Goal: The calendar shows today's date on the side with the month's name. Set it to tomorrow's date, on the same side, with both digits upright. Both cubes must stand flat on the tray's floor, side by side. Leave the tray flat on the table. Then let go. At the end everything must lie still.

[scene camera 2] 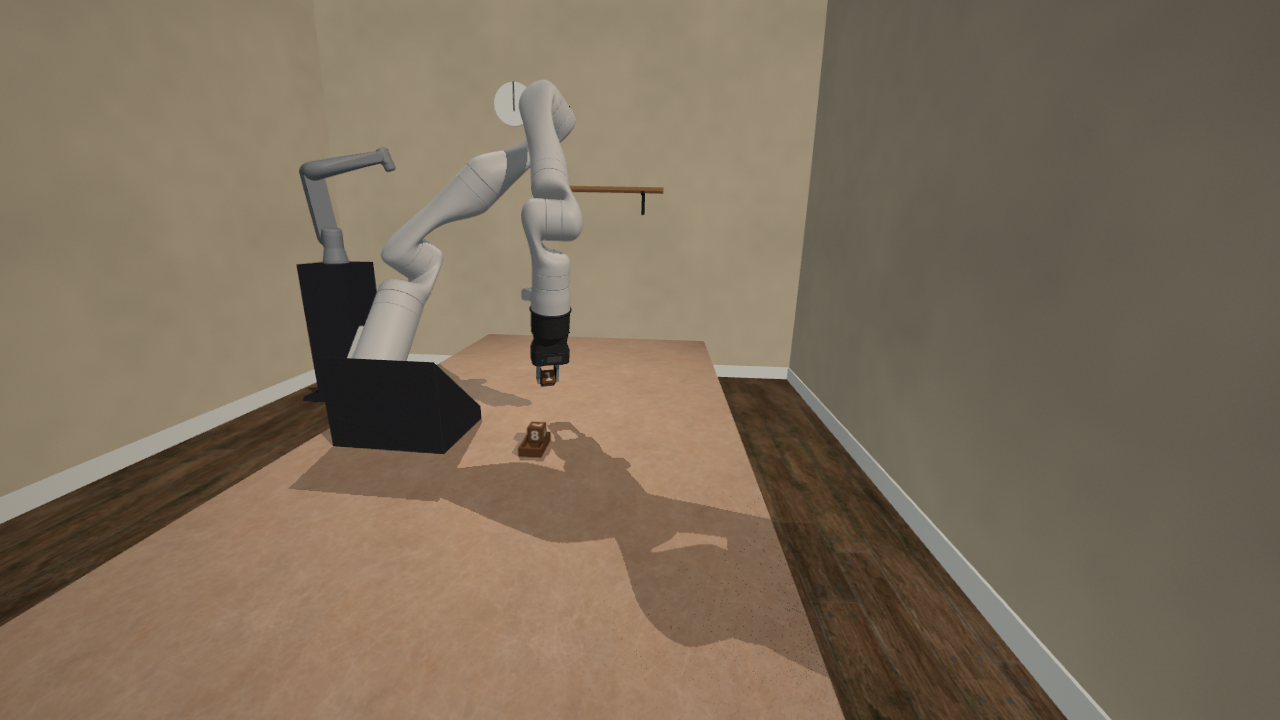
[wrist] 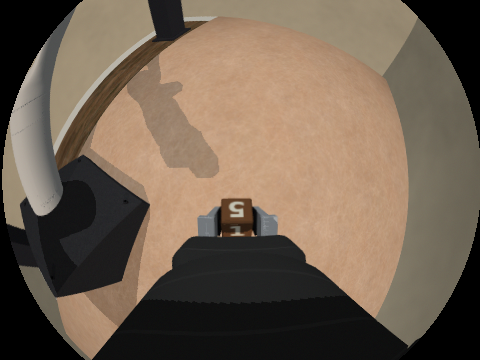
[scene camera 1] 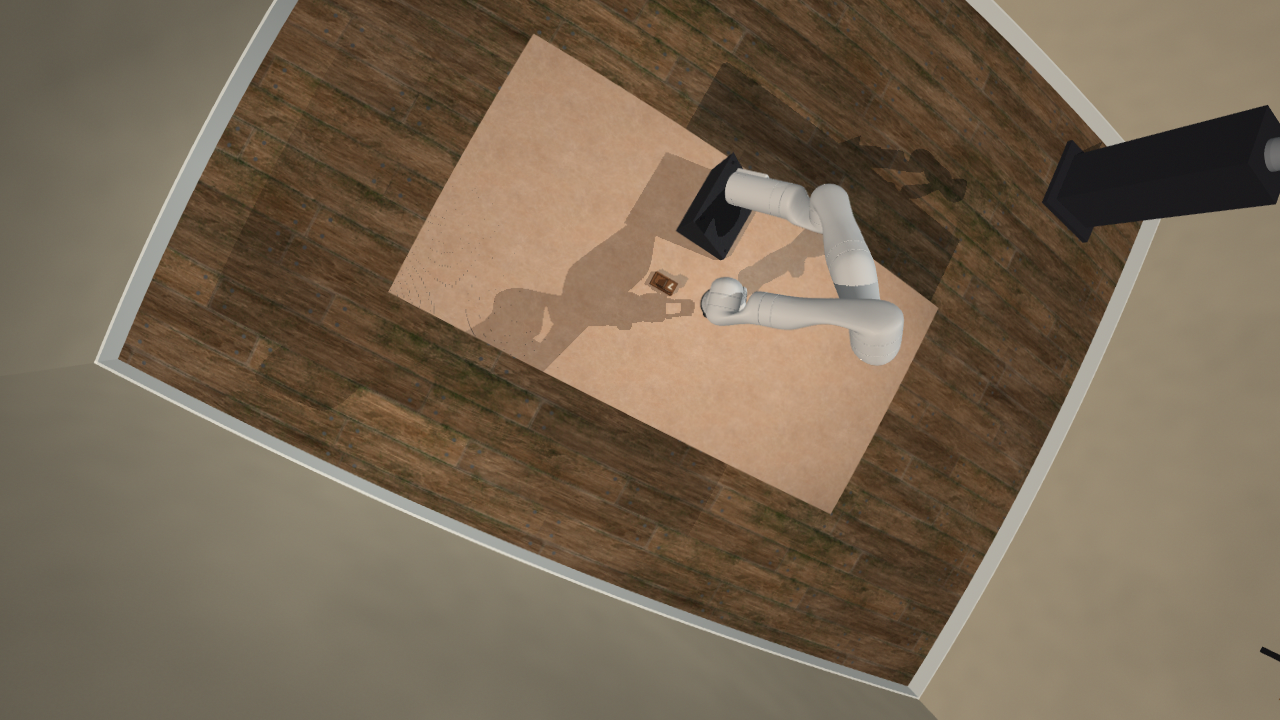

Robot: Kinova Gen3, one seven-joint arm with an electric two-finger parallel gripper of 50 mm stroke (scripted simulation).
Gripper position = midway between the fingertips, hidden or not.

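Observation:
A cube (wrist: 236, 213) is visible, as is my gripper (scene camera 2: 547, 380), (wrist: 236, 216).

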